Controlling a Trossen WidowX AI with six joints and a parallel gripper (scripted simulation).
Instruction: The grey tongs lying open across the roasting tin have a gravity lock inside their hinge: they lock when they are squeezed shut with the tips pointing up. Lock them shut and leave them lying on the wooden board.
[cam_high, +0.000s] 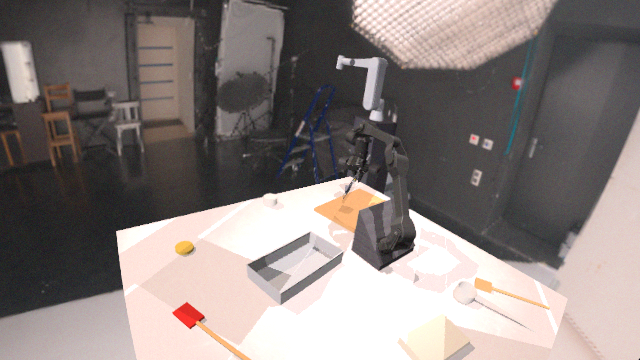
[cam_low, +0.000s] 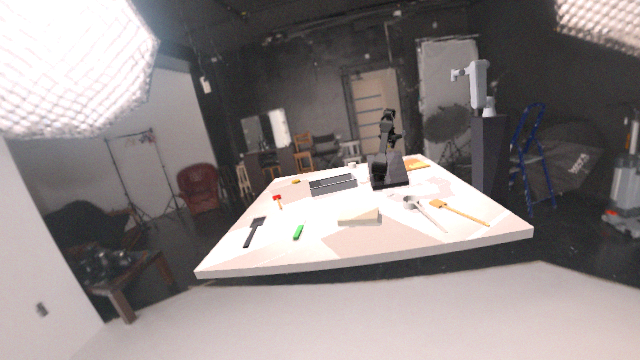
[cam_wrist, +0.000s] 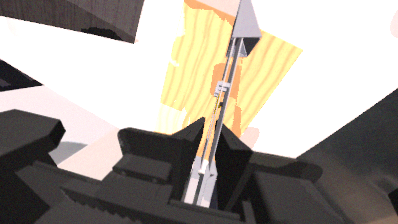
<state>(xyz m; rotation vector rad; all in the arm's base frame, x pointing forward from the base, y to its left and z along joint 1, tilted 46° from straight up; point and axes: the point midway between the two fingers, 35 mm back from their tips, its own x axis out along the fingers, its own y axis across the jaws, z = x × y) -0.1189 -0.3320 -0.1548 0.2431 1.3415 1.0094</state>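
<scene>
Now: gripper tip 150 mm above the wooden board, 40 mm past it and 10 mm to the left of it. From my gripper tip the other things lie so: yellow disc (770 mm ahead, 150 mm below, 20 mm to the right); then beige block (710 mm to the left, 260 mm ahead, 140 mm below); then grey roasting tin (440 mm ahead, 240 mm to the left, 130 mm below).
</scene>
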